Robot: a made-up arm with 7 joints.
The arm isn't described. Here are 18 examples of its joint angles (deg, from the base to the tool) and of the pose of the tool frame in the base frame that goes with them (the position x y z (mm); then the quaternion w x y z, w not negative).
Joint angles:
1: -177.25 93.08 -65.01 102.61 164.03 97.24 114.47
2: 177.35 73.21 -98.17 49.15 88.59 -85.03 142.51
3: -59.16 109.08 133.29 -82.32 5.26 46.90 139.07
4: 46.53 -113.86 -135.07 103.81 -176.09 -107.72 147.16
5: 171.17 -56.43 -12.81 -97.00 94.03 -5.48 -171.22
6: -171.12 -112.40 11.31 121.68 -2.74 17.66 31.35
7: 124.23 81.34 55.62 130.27 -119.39 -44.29 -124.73
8: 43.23 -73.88 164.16 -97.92 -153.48 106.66 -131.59
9: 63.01 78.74 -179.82 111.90 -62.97 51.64 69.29
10: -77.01 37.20 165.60 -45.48 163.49 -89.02 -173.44
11: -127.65 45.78 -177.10 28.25 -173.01 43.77 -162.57
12: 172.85 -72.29 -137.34 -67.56 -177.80 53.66 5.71
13: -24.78 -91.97 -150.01 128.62 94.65 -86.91 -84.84
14: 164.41 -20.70 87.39 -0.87 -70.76 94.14 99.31
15: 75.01 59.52 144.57 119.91 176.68 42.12 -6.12
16: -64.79 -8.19 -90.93 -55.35 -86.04 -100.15 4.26
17: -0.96 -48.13 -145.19 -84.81 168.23 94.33 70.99
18: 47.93 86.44 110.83 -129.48 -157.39 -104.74 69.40
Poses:
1: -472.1 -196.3 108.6 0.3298 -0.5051 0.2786 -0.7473
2: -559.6 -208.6 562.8 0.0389 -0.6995 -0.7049 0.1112
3: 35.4 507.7 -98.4 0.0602 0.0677 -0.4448 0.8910
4: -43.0 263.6 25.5 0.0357 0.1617 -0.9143 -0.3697
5: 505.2 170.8 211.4 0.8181 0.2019 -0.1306 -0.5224
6: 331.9 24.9 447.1 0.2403 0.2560 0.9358 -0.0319
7: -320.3 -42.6 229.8 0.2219 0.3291 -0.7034 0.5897
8: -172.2 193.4 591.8 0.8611 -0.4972 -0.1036 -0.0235
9: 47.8 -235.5 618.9 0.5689 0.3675 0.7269 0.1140
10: 113.0 513.5 750.8 0.1178 0.6442 -0.7307 -0.1930
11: -287.2 380.9 886.9 0.1591 0.6556 -0.5592 0.4818
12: 371.5 275.8 661.8 0.4294 -0.0378 0.8422 -0.3238
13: -245.8 -87.3 47.8 0.8608 -0.4125 -0.2942 -0.0487
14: 163.2 80.7 966.2 0.4170 0.5925 0.5352 0.4343
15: -143.0 -190.7 675.7 0.0952 -0.8502 0.4280 -0.2913
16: 207.8 -80.4 869.3 0.7005 0.6160 -0.3363 0.1292
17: -123.7 -145.4 708.5 0.3190 0.4637 -0.0745 -0.8232
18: 404.3 -107.8 253.5 0.1229 -0.7913 0.0885 0.5924
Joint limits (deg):
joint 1: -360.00..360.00
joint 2: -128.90..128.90
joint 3: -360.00..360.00
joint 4: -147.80..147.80
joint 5: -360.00..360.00
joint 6: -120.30..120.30
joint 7: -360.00..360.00
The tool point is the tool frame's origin. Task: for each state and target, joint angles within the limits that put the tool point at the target. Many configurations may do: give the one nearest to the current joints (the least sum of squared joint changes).
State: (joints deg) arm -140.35 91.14 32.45 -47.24 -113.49 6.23 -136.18
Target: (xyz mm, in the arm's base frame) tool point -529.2 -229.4 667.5
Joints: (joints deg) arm -183.19 73.48 43.19 -57.76 -113.68 9.18 -136.18
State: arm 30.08 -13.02 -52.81 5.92 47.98 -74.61 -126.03
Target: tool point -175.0 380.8 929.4
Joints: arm 60.70 -31.36 -52.70 12.01 49.46 -48.68 -126.03
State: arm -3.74 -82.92 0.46 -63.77 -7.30 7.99 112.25
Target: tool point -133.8 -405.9 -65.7
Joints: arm -46.01 -94.63 -27.67 -95.06 -7.36 -0.62 112.25
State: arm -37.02 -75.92 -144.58 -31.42 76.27 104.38 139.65
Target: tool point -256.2 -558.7 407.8
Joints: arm -59.46 -94.94 -136.87 -50.08 82.42 117.82 139.65
